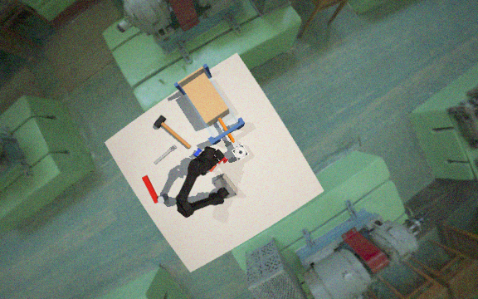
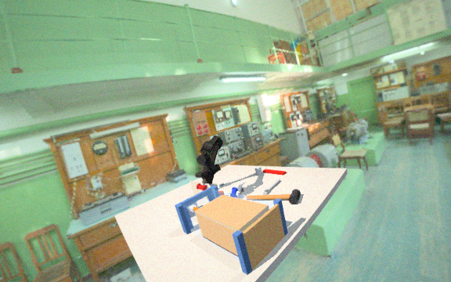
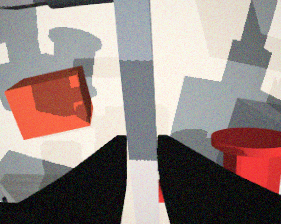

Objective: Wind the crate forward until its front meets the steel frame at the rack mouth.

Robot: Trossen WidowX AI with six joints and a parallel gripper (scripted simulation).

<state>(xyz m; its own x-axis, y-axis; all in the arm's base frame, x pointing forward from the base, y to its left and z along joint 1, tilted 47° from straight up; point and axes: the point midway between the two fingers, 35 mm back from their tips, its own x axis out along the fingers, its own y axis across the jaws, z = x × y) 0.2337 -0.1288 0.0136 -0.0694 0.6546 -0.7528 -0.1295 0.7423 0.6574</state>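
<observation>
Now: the red knob 3 cm behind my gripper tip and 5 cm to the right of it. Also, from my gripper tip: blue steel frame 10 cm ahead, 18 cm to the right, 3 cm below; blue knob 12 cm ahead, 8 cm to the left, 9 cm below; blue-handled tool 10 cm ahead, 13 cm to the left, 11 cm below.
</observation>
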